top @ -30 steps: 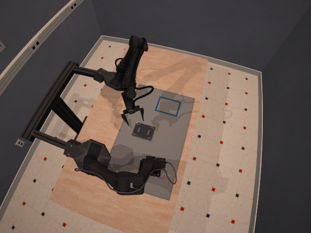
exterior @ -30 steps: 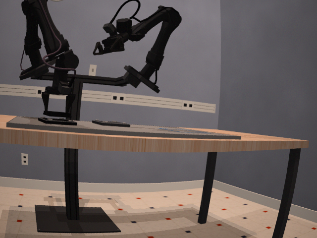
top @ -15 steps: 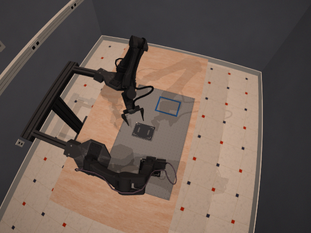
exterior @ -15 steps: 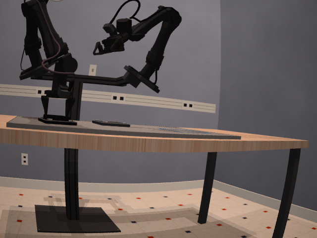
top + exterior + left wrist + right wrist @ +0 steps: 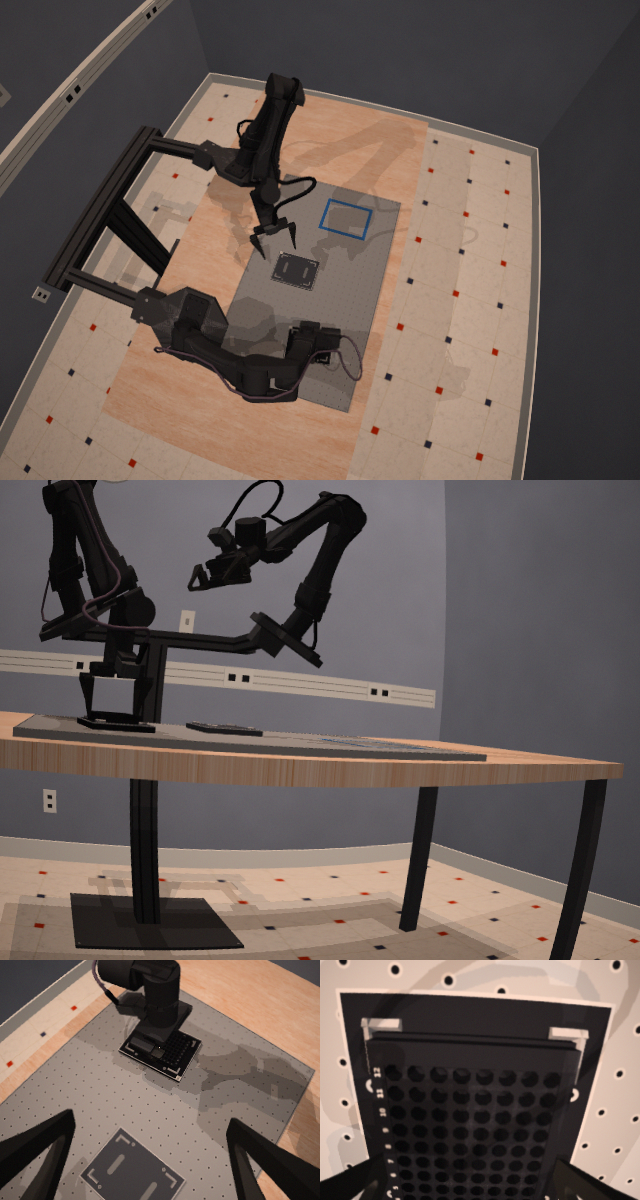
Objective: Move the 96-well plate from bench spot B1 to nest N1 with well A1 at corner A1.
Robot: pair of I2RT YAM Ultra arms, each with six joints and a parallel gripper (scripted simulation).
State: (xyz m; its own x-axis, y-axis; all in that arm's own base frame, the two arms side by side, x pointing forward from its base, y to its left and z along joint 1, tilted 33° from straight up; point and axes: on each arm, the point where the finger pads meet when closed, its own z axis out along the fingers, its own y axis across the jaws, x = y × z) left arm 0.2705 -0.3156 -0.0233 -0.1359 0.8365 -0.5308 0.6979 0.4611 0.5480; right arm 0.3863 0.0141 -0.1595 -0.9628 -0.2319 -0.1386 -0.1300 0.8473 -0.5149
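Now: the 96-well plate 10 mm ahead of my right hand. From my right hand the other things lie so: A1 label (70 mm behind, 50 mm to the left, 10 mm below); black plate nest (10 mm ahead, 20 mm below).
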